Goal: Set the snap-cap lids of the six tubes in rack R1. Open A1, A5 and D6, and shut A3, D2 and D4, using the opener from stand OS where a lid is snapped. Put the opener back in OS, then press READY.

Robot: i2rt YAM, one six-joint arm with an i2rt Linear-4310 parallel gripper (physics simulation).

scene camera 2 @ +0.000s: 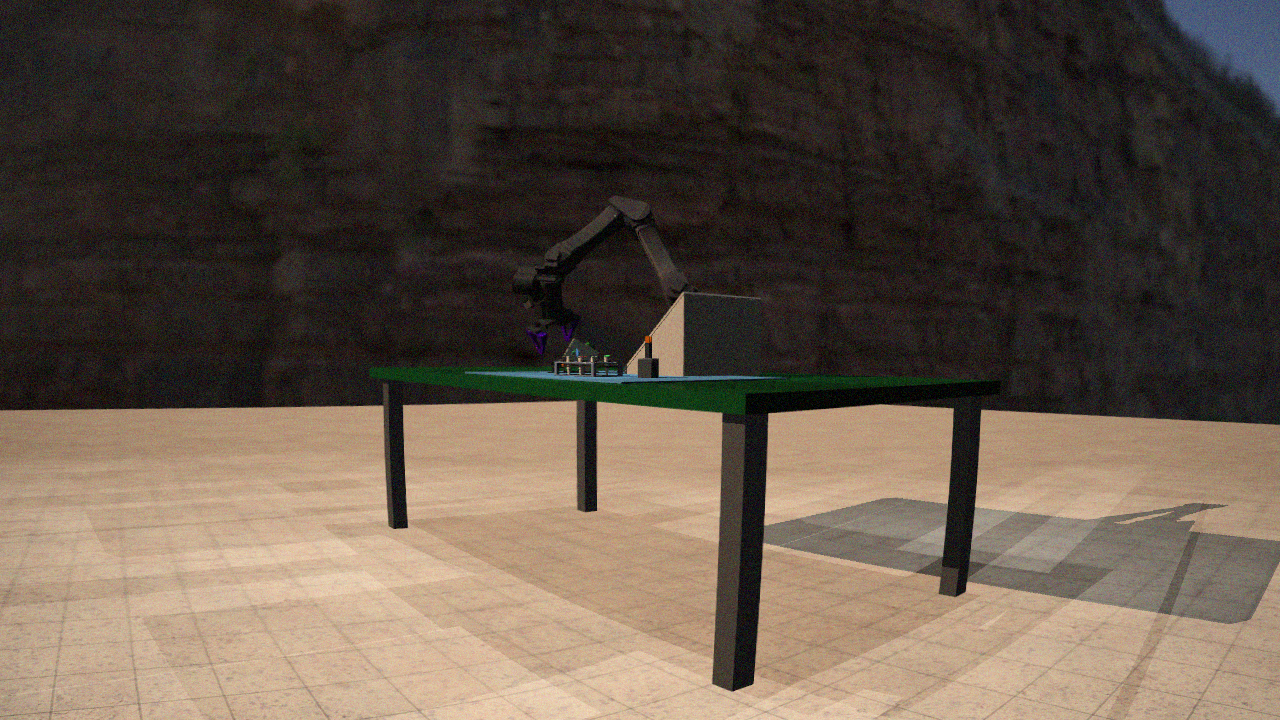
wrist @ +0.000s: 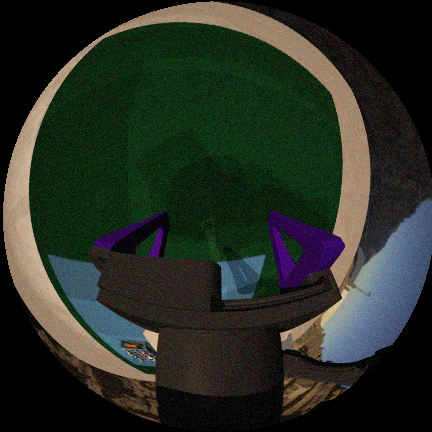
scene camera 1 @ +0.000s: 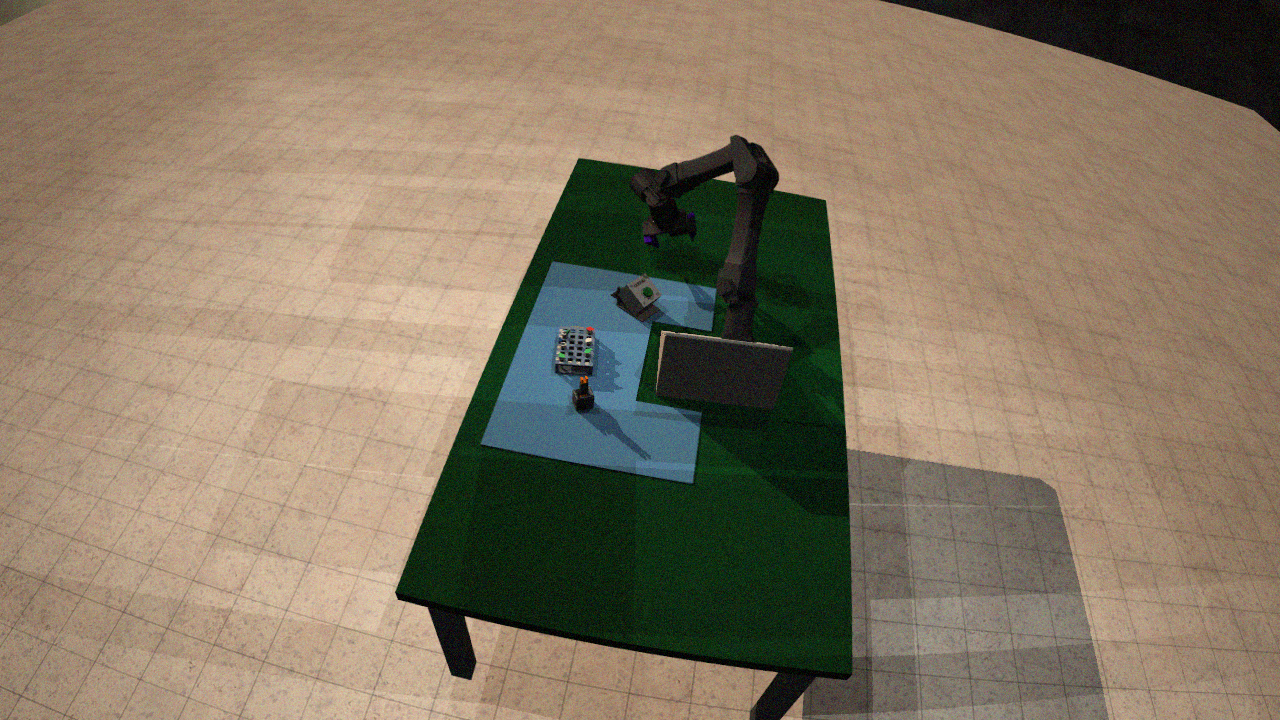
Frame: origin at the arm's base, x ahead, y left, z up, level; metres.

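Where they show: gripper, fingertip midpoint: (scene camera 2: pixel 554 347) (wrist: pixel 218 216) (scene camera 1: pixel 675 243); arm's base, origin of the base link: (scene camera 2: pixel 707 325) (scene camera 1: pixel 736 340).
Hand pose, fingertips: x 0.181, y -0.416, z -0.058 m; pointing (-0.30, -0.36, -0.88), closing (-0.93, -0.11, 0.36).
Each offset is from my fingertips to the top centre of the thing. Level surfaces: height alone.
Rack R1 {dx +0.180, dy +0.428, dz -0.002 m} (scene camera 1: pixel 574 368) (scene camera 2: pixel 586 373) stands on the blue mat and holds tubes with small coloured lids; the rack also shows small at the lower left of the wrist view (wrist: pixel 145 354). Individual lid states are too small to tell. The orange-tipped opener {dx +0.130, dy +0.581, dz +0.025 m} (scene camera 1: pixel 583 382) (scene camera 2: pixel 648 341) stands upright in the dark stand OS {dx +0.130, dy +0.581, dz -0.020 m} (scene camera 1: pixel 582 401) (scene camera 2: pixel 648 368), beside the rack. A tilted grey box {dx +0.062, dy +0.226, dz +0.024 m} (scene camera 1: pixel 633 295) carries a green button {dx +0.043, dy +0.238, dz +0.014 m} (scene camera 1: pixel 647 291); its label is unreadable. My gripper (scene camera 1: pixel 672 238) (scene camera 2: pixel 553 338) (wrist: pixel 218 216) is open, its purple fingers wide apart and empty, above the green table beyond the box.
A large upright grey panel (scene camera 1: pixel 725 369) (scene camera 2: pixel 722 335) stands beside the arm's base, on the green table (scene camera 1: pixel 626 546) (scene camera 2: pixel 666 397) (wrist: pixel 190 90). The blue mat {dz -0.060 m} (scene camera 1: pixel 537 425) (wrist: pixel 75 280) lies under the rack, stand and button box.
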